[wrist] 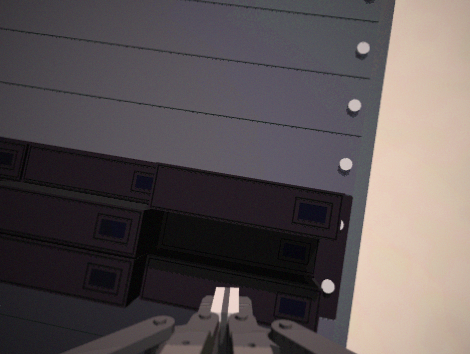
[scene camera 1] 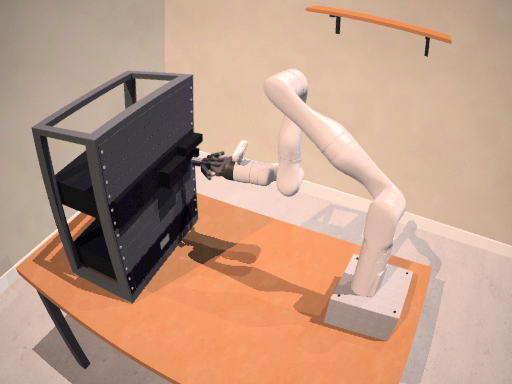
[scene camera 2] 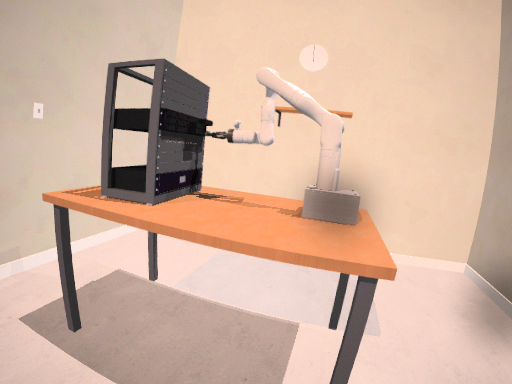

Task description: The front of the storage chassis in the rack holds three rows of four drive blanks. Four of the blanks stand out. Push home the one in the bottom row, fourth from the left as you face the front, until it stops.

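Frame: origin at the arm's base, x ahead, y left, z up, level; millimetres.
Seen in the pictures: gripper, between the fingertips: (wrist: 227,304) (scene camera 1: 191,160) (scene camera 2: 205,134); arm's base, origin of its link: (scene camera 1: 364,286) (scene camera 2: 326,189).
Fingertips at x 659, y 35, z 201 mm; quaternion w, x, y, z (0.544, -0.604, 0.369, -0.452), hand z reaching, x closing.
Observation:
Pixels of each thing's top centre, then the offset from my fingertips to it. "*": a spot on its surface instead. Level surfaces: height alone.
- bottom-row fourth blank, a spot on its surface: (wrist: 172,287) * 9 mm back, 33 mm left, 3 mm up
- recessed middle-row fourth blank, centre of its top: (wrist: 244,215) 78 mm ahead, 22 mm left, 48 mm up
- top-row fourth blank, centre of its top: (wrist: 249,182) (scene camera 1: 179,138) 44 mm ahead, 13 mm left, 76 mm up
- middle row, a spot on its surface: (wrist: 60,215) * 42 mm back, 96 mm left, 36 mm up
- bottom row, a spot on its surface: (wrist: 40,275) * 44 mm back, 100 mm left, 1 mm up
- rack, centre of its top: (wrist: 155,22) (scene camera 1: 115,97) (scene camera 2: 166,75) 124 mm ahead, 208 mm left, 277 mm up
- table, height of its surface: 320 mm down
The bottom-row fourth blank (wrist: 172,287) is at the lower middle of the wrist view and stands out a little from the recessed middle-row fourth blank (wrist: 220,245) above it. My gripper (scene camera 1: 194,161) (scene camera 2: 208,133) (wrist: 227,304) is shut and empty. Its fingertips overlap the front of the bottom-row fourth blank, right of its middle and left of its blue square, and look to be against it. The fingers hide part of its lower edge. In the scene views this blank is too dark and hidden to make out.
The top-row fourth blank (scene camera 1: 190,143) (wrist: 225,197) juts out above the fingers. The third blanks of the middle row (wrist: 60,215) and bottom row (wrist: 40,275) jut out to the left. The rack (scene camera 1: 107,215) (scene camera 2: 154,135) stands on the table (scene camera 1: 225,300) (scene camera 2: 225,220); its right edge is near.

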